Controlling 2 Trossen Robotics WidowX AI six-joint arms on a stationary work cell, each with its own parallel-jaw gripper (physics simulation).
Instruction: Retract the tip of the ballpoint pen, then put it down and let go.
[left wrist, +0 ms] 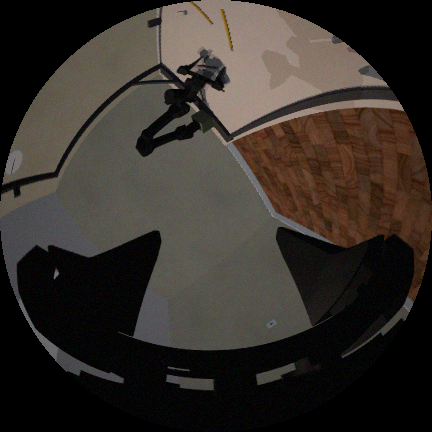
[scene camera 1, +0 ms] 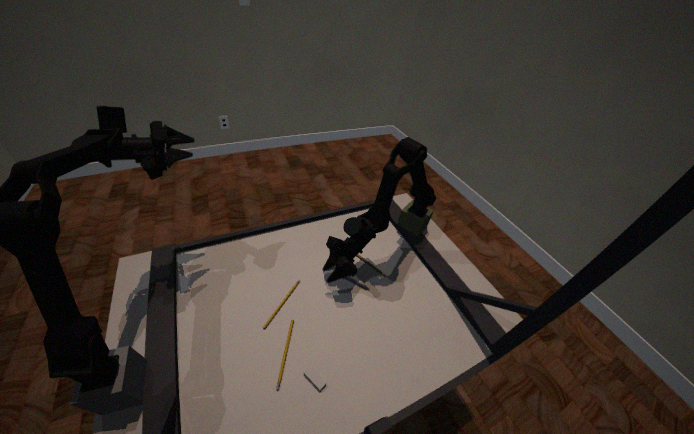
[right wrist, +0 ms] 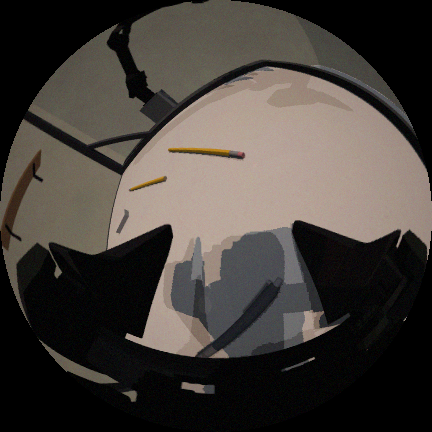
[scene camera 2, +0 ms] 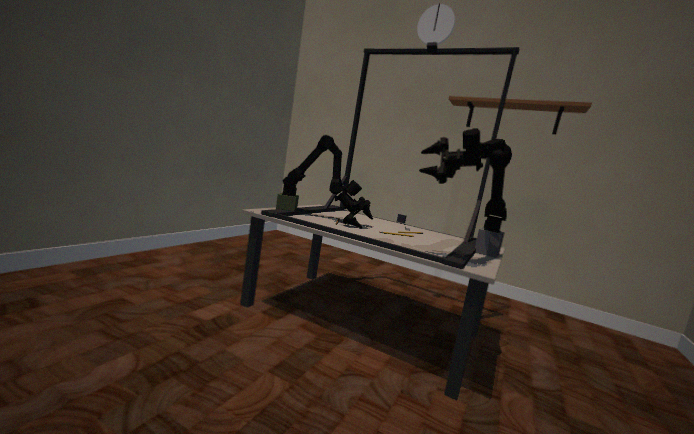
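Where they show: left gripper, fingertip midpoint: [left wrist: 219,235] [scene camera 1: 193,147] [scene camera 2: 420,161]; right gripper, fingertip midpoint: [left wrist: 213,60] [scene camera 1: 325,275] [right wrist: 234,228] [scene camera 2: 367,223]; left arm's base at its link origin: [scene camera 1: 101,373] [scene camera 2: 491,230]; right arm's base at its link origin: [left wrist: 196,124] [scene camera 1: 417,210] [scene camera 2: 288,194].
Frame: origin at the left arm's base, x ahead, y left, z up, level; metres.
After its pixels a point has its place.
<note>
The pen [right wrist: 245,318] {x 0.641, y 0.161, z -0.105 m} is slim and dark and lies on the table in the right gripper's shadow, slanting across the space between the fingers. In scene camera 1 a short dark piece that looks like the pen [scene camera 1: 359,284] {x 0.679, y 0.116, z -0.107 m} shows beside the near finger. My right gripper [scene camera 1: 326,275] {x 0.575, y 0.171, z -0.090 m} [scene camera 2: 366,222] {x 0.575, y 0.171, z -0.090 m} [right wrist: 234,228] {x 0.575, y 0.171, z -0.090 m} is open, low over the table, and holds nothing. The pen's near end is cut off by the gripper body, and I cannot tell whether its tip is out or in. My left gripper [scene camera 1: 192,146] {x 0.249, y 0.471, z 0.259 m} [scene camera 2: 421,161] {x 0.249, y 0.471, z 0.259 m} [left wrist: 219,235] {x 0.249, y 0.471, z 0.259 m} is open and empty, high at the table's side.
Two yellow pencils, one [scene camera 1: 281,304] {x 0.417, y 0.120, z -0.109 m} [right wrist: 200,151] {x 0.440, y 0.139, z -0.111 m} with its eraser towards the right arm and another [scene camera 1: 285,353] {x 0.399, y -0.029, z -0.110 m} [right wrist: 148,184] {x 0.418, y 0.004, z -0.113 m}, lie on the table. A grey L-shaped key [scene camera 1: 313,382] {x 0.451, y -0.125, z -0.104 m} [right wrist: 123,221] {x 0.462, y -0.102, z -0.111 m} lies beyond them. A thin brown stick [scene camera 1: 373,266] {x 0.758, y 0.172, z -0.109 m} lies behind the right gripper. Dark frame bars [scene camera 1: 162,327] {x 0.081, y 0.132, z -0.096 m} edge the table.
</note>
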